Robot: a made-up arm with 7 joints. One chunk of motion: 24 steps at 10 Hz.
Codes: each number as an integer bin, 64 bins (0 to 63) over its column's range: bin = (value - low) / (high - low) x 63, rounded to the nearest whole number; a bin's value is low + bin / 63 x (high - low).
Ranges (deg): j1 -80.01..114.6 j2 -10..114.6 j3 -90.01..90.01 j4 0..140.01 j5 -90.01..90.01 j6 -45.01..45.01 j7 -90.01..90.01
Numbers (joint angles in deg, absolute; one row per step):
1: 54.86 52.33 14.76 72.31 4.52 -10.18 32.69
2: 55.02 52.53 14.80 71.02 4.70 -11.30 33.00
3: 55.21 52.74 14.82 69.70 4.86 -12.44 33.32
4: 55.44 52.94 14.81 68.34 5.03 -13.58 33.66
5: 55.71 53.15 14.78 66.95 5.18 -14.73 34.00
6: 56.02 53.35 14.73 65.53 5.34 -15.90 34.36
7: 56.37 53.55 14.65 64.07 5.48 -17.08 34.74
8: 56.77 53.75 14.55 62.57 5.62 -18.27 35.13
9: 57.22 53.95 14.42 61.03 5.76 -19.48 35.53
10: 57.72 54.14 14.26 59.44 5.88 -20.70 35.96
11: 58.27 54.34 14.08 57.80 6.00 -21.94 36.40
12: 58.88 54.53 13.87 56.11 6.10 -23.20 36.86
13: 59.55 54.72 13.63 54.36 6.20 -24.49 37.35
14: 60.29 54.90 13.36 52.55 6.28 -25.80 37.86
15: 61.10 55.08 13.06 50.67 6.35 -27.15 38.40
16: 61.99 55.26 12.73 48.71 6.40 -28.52 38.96
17: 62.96 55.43 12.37 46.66 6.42 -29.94 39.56
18: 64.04 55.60 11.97 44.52 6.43 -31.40 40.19
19: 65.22 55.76 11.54 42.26 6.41 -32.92 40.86
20: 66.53 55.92 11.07 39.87 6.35 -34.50 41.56
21: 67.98 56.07 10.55 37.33 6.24 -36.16 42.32
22: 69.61 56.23 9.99 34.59 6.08 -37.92 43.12
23: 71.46 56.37 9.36 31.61 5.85 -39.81 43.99
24: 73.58 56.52 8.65 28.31 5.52 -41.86 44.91
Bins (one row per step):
1: 44 32 37 33 33 24 43
2: 44 32 37 32 33 24 43
3: 44 32 37 31 33 23 43
4: 44 32 37 31 33 22 43
5: 44 32 37 30 33 21 43
6: 44 32 37 29 33 20 44
7: 44 32 37 29 33 20 44
8: 44 32 37 28 33 19 44
9: 44 32 37 27 34 18 44
10: 45 32 36 27 34 17 44
11: 45 33 36 26 34 16 44
12: 45 33 36 25 34 15 44
13: 45 33 36 24 34 14 45
14: 45 33 36 24 34 13 45
15: 46 33 36 23 34 12 45
16: 46 33 36 22 34 12 45
17: 46 33 36 21 34 11 45
18: 47 33 36 20 34 10 46
19: 47 33 36 19 34 8 46
20: 47 33 35 18 34 7 46
21: 48 33 35 17 34 6 46
22: 48 33 35 16 34 5 47
23: 49 34 35 14 34 4 47
24: 50 34 35 13 33 2 47

